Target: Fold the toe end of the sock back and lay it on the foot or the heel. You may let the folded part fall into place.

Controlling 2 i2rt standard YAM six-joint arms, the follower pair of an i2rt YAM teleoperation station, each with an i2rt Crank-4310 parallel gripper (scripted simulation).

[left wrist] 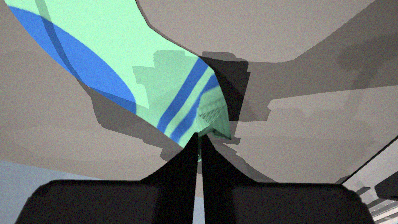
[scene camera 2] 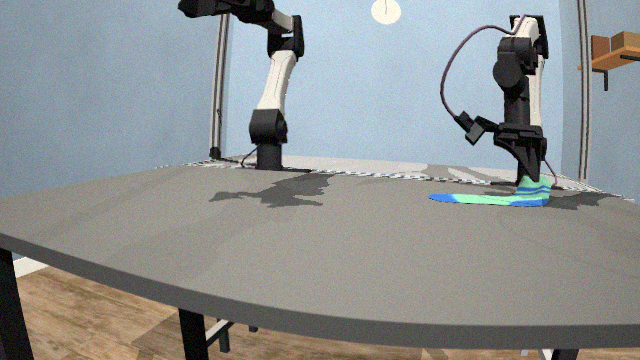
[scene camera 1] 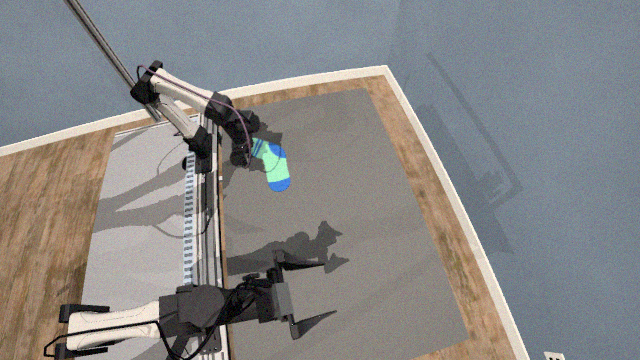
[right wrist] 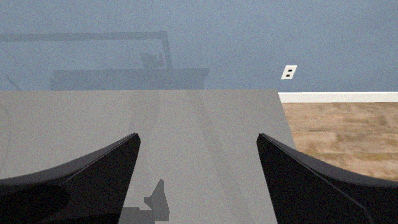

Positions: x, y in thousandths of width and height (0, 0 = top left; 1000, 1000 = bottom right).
Labels:
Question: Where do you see a mint-green sock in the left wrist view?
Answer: At 300, 252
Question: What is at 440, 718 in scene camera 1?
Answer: My right gripper.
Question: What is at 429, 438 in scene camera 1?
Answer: A mint-green sock.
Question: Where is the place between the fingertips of my left gripper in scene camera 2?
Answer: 838, 507

